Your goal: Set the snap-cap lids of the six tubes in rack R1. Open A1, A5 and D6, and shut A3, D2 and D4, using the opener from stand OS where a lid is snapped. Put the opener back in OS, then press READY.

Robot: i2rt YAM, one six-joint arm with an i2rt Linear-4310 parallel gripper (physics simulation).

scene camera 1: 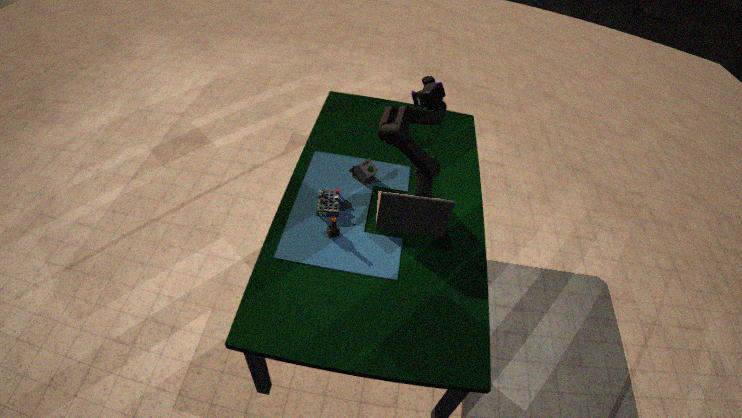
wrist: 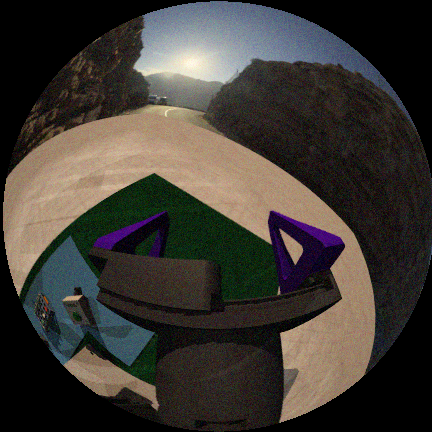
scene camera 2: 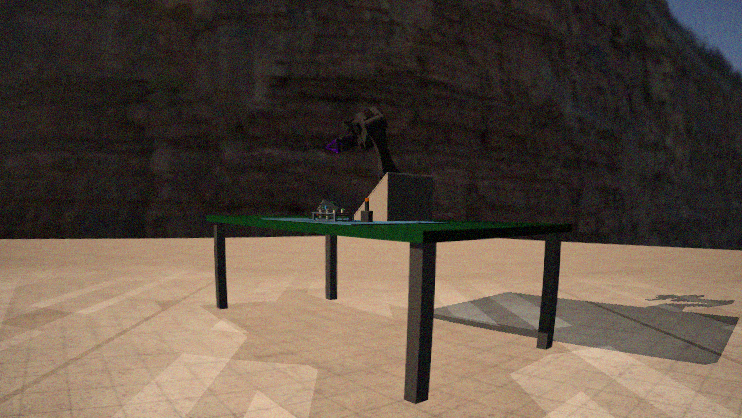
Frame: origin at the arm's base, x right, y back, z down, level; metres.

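Seen in the pictures: gripper, fingertip midpoint: (scene camera 1: 422, 88) (wrist: 218, 216) (scene camera 2: 331, 145); arm's base at its link origin: (scene camera 1: 422, 196) (scene camera 2: 401, 191).
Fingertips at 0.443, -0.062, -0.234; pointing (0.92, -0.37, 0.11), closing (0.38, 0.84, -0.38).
Note:
Pixels of each thing's top centre, then the offset from my fingertips to it, as dx, dy, dz. Level surfaces: height alone.
- Rack R1 at its top centre: (scene camera 2: 331, 205) (scene camera 1: 329, 194) -0.455, -0.299, +0.294
- opener at its top centre: (scene camera 2: 367, 197) (scene camera 1: 334, 218) -0.608, -0.249, +0.267
- pale tilted box at its top centre: (wrist: 70, 306) (scene camera 2: 327, 199) (scene camera 1: 366, 163) -0.253, -0.182, +0.268
- green button at its top centre: (wrist: 74, 315) (scene camera 1: 370, 167) -0.264, -0.163, +0.277
- blue mat at its surface level: dz +0.352
Rack R1 (scene camera 1: 327, 213) (wrist: 44, 311), a small grey grid with coloured tubes and lids, stands on the blue mat; it also shows in scene camera 2 (scene camera 2: 315, 213). The lid states and labels are too small to tell. The opener (scene camera 1: 333, 220) (scene camera 2: 366, 200), with an orange top, stands upright in the dark stand OS (scene camera 1: 333, 231) (scene camera 2: 367, 216) beside the rack. A pale tilted box (scene camera 1: 362, 171) (wrist: 73, 304) carries a green button (scene camera 1: 370, 168) (wrist: 77, 316). My gripper (scene camera 1: 426, 90) (scene camera 2: 329, 147) (wrist: 218, 216) has purple fingers, wide open and empty, high above the table's far end, away from the rack.
The blue mat (scene camera 1: 311, 249) (wrist: 117, 342) lies on the green table (scene camera 1: 332, 316) (scene camera 2: 290, 227). A large pale block (scene camera 1: 415, 213) (scene camera 2: 410, 197) stands at the arm's base. The table's far edge lies beneath my gripper in scene camera 1.

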